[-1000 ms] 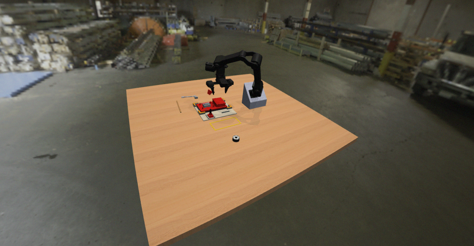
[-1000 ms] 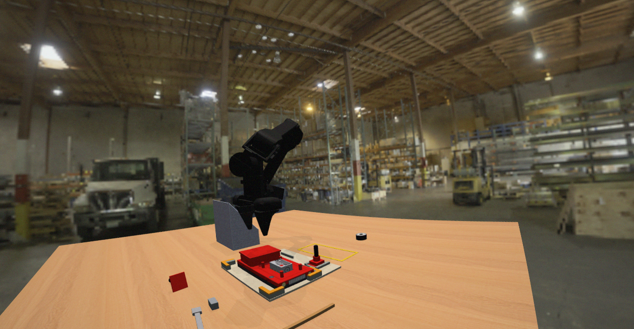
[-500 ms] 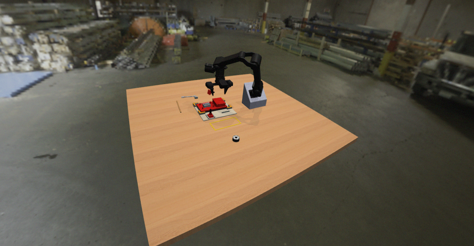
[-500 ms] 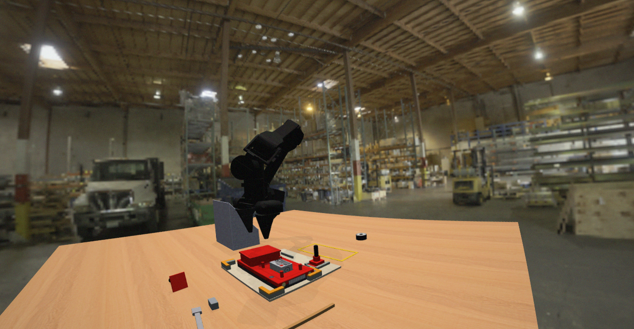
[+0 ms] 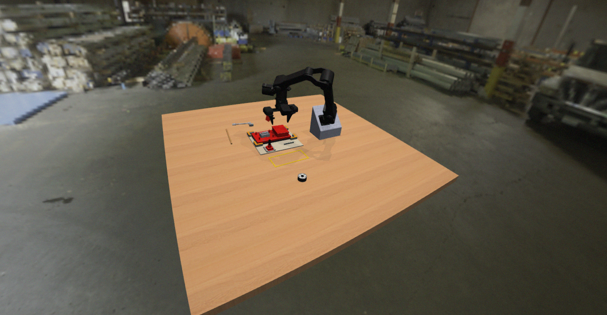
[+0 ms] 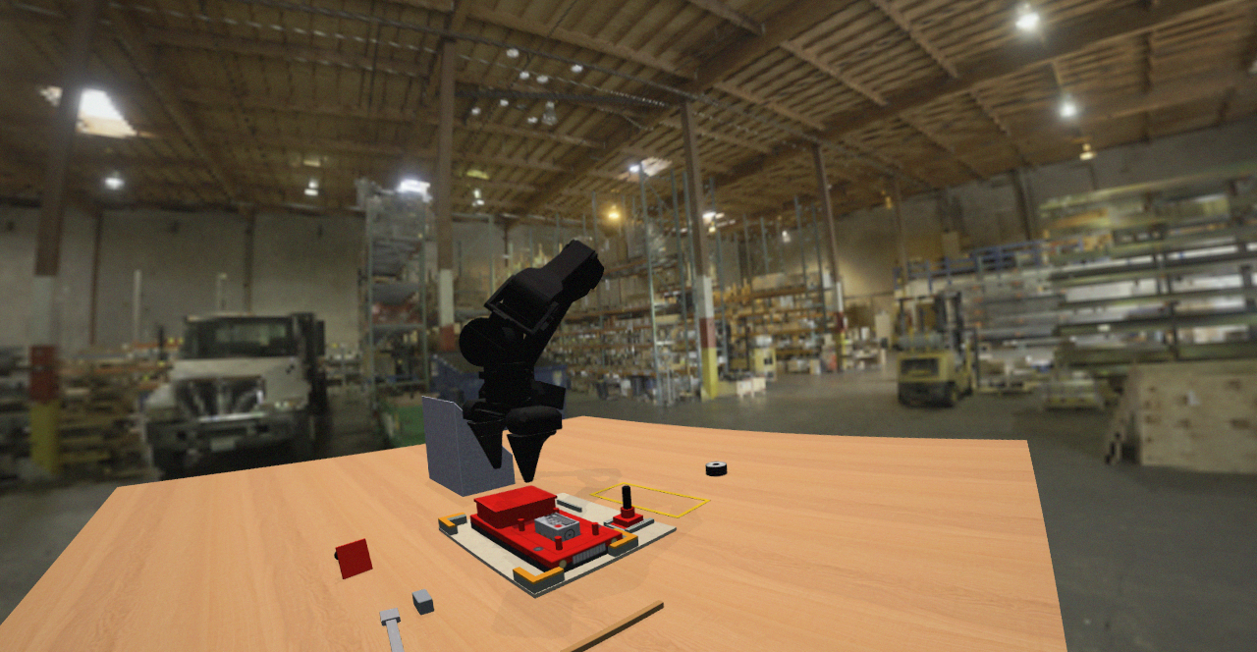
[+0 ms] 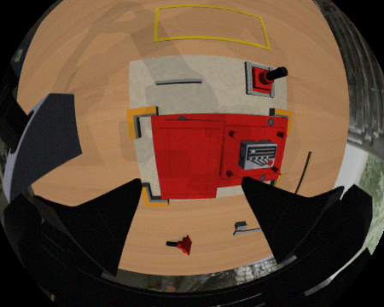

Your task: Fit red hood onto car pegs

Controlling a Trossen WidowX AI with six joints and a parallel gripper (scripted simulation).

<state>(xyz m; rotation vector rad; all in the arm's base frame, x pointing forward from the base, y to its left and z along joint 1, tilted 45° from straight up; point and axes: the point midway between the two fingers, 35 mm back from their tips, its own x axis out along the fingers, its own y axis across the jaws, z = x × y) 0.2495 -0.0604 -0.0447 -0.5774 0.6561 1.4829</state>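
Now: gripper tip 40 mm above the red hood. Round my gripper tip: jig plate 70 mm below, 50 mm ahead, 10 mm to the left; then thin stick 270 mm ahead, 100 mm to the right, 80 mm below; then engine block 90 mm ahead, 60 mm below, 10 mm to the left.
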